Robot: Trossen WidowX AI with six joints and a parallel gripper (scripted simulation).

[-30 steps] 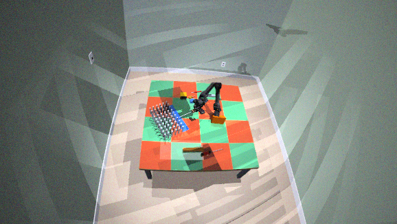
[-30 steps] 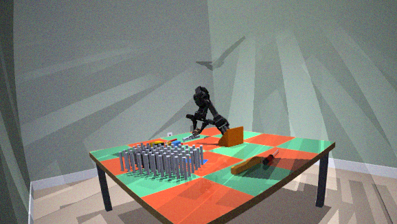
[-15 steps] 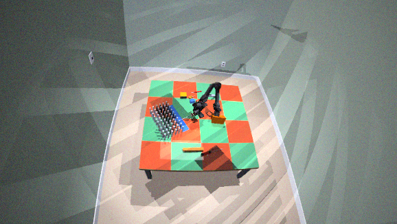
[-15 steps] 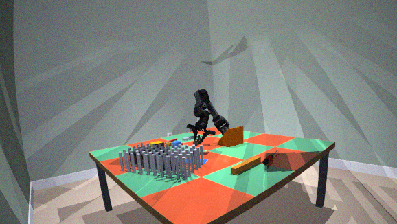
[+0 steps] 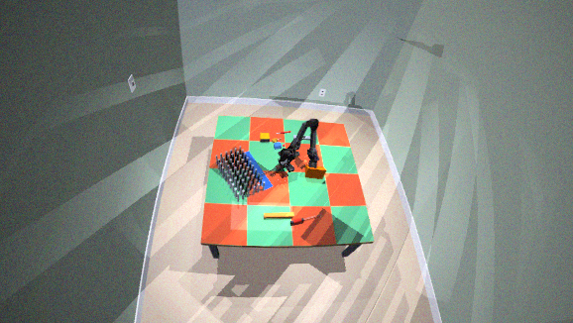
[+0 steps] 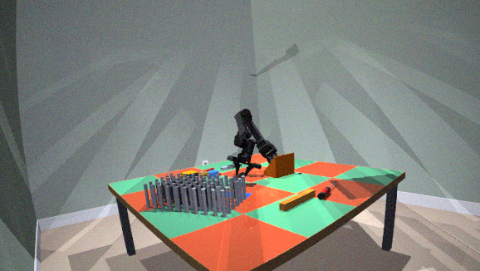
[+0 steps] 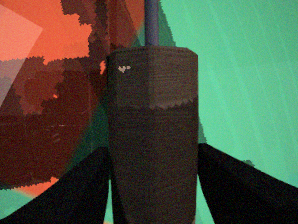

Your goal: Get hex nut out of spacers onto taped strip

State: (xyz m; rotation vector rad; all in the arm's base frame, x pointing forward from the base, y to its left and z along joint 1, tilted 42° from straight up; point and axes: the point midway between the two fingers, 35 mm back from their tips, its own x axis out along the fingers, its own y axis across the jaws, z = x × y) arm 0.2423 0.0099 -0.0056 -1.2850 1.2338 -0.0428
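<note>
Now: gripper tip 200 mm short of the blue taped strip, 50 mm to the right of it and 40 mm above it. From my gripper tip the other things lie so: blue block (50 mm ahead, 230 mm to the right, 20 mm below); orange level (30 mm behind, 440 mm to the left, 20 mm below); yellow block (180 mm ahead, 310 mm to the right, 20 mm below).
</note>
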